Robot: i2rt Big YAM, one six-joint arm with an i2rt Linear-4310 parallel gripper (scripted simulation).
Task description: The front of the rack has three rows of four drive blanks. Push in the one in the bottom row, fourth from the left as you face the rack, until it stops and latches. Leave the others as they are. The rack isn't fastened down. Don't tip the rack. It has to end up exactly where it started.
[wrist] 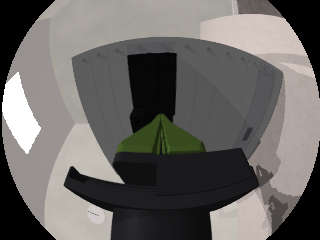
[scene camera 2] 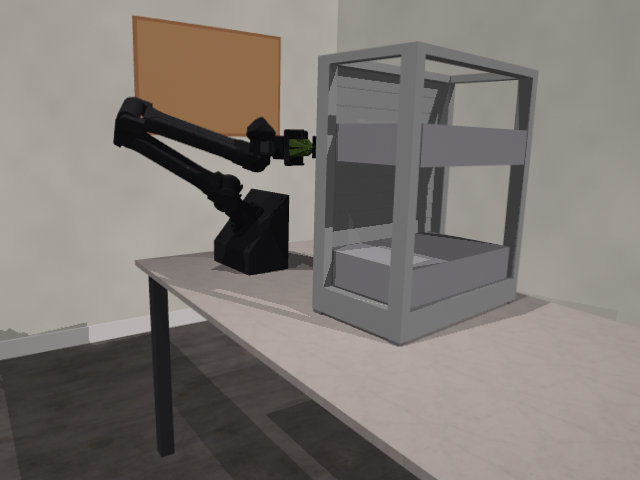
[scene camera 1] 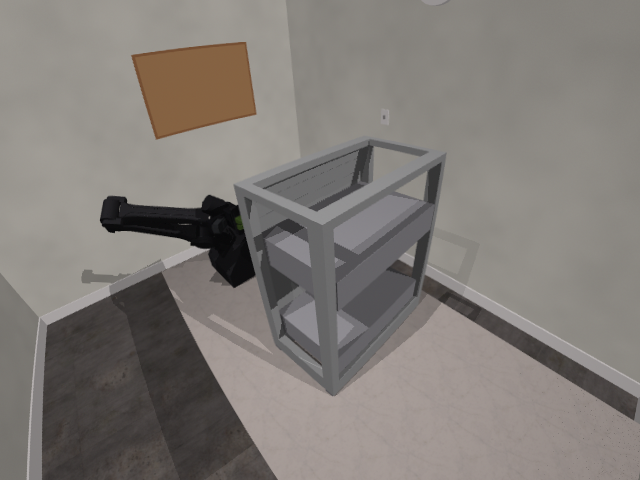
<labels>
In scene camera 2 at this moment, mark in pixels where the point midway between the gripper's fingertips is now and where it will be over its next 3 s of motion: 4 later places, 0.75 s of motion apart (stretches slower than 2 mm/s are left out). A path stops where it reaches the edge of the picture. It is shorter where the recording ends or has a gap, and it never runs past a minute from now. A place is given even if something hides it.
My gripper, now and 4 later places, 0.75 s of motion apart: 315, 148; 320, 151; 326, 152; 332, 152; 331, 155
</labels>
